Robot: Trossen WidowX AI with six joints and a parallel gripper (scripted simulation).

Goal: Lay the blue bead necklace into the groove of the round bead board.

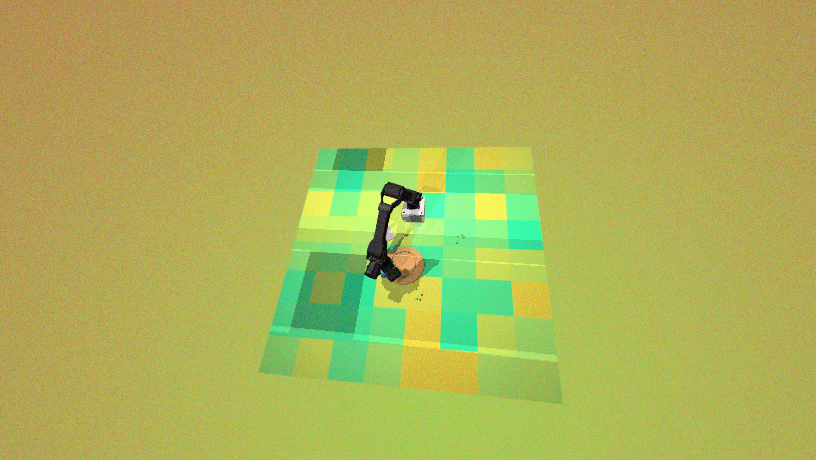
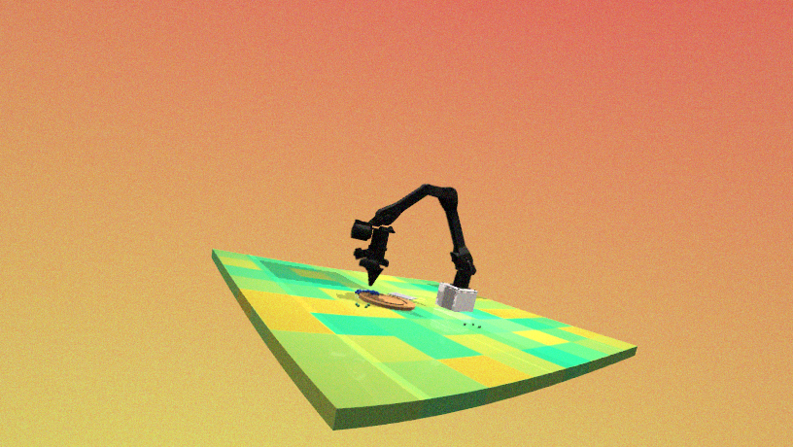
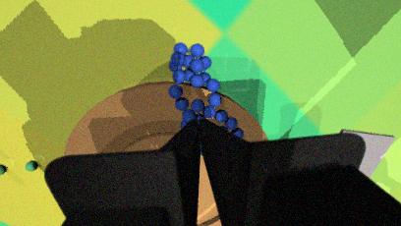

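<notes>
Now: gripper tip 8 cm to the right of the round bead board, 3 cm above it and 2 cm past it. Also, from my gripper tip: flat grey piece (20 cm behind, 4 cm below, 3 cm to the right).
</notes>
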